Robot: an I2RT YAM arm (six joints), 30 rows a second.
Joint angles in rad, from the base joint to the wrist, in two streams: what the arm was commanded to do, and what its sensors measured. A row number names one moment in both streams.
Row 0, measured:
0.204 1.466 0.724 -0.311 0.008 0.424
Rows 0 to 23, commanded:
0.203 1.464 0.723 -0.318 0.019 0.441
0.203 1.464 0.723 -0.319 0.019 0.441
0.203 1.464 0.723 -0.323 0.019 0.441
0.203 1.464 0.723 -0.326 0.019 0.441
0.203 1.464 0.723 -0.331 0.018 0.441
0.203 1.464 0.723 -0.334 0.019 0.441
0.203 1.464 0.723 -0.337 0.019 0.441
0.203 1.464 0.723 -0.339 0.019 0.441
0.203 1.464 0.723 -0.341 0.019 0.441
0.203 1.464 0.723 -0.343 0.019 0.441
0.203 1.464 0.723 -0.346 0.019 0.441
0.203 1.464 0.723 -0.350 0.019 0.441
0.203 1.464 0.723 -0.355 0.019 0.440
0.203 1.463 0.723 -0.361 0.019 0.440
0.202 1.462 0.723 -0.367 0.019 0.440
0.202 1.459 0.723 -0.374 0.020 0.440
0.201 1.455 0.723 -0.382 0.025 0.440
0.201 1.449 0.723 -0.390 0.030 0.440
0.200 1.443 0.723 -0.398 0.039 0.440
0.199 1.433 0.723 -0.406 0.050 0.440
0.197 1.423 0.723 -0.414 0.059 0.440
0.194 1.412 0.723 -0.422 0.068 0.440
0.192 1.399 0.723 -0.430 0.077 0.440
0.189 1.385 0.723 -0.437 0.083 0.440
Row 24, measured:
0.204 1.436 0.724 -0.423 0.027 0.429
